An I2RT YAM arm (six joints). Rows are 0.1 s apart.
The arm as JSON. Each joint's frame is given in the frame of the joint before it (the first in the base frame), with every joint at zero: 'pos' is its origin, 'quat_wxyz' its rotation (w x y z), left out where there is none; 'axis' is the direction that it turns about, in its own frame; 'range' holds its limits. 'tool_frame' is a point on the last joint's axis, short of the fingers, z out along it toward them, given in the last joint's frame.
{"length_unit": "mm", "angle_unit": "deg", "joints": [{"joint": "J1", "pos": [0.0, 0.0, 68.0], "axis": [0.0, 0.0, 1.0], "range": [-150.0, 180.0]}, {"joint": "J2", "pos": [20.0, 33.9, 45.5], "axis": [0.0, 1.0, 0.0], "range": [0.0, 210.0]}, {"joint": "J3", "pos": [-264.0, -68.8, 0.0], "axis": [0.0, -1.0, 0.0], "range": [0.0, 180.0]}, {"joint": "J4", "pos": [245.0, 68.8, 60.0], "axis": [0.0, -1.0, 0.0], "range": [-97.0, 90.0]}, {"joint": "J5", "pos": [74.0, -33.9, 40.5], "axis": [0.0, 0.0, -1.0], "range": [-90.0, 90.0]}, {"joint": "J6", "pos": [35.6, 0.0, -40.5], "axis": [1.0, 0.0, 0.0], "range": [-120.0, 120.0]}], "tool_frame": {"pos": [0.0, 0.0, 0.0], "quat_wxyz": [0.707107, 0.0, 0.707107, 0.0]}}
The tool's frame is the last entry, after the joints.
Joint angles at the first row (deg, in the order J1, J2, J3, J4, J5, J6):
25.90, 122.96, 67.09, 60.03, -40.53, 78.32
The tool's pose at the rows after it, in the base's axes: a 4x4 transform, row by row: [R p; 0 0 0 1], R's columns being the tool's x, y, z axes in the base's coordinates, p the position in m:
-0.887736 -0.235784 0.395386 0.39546; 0.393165 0.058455 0.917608 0.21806; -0.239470 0.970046 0.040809 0.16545; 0 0 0 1
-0.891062 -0.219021 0.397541 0.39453; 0.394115 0.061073 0.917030 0.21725; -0.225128 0.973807 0.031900 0.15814; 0 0 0 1
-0.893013 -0.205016 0.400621 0.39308; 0.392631 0.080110 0.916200 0.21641; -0.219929 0.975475 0.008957 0.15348; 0 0 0 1
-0.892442 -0.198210 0.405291 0.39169; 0.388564 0.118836 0.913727 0.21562; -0.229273 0.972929 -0.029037 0.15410; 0 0 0 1
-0.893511 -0.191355 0.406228 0.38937; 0.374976 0.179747 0.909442 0.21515; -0.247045 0.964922 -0.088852 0.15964; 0 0 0 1
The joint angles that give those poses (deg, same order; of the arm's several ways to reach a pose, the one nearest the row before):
25.92, 123.74, 66.67, 60.16, -40.72, 78.15
25.89, 124.47, 66.06, 60.82, -40.65, 78.55
25.88, 124.44, 65.48, 59.62, -40.50, 77.73
25.89, 123.29, 65.22, 55.90, -40.17, 75.33
25.99, 120.98, 65.30, 49.04, -39.75, 71.38

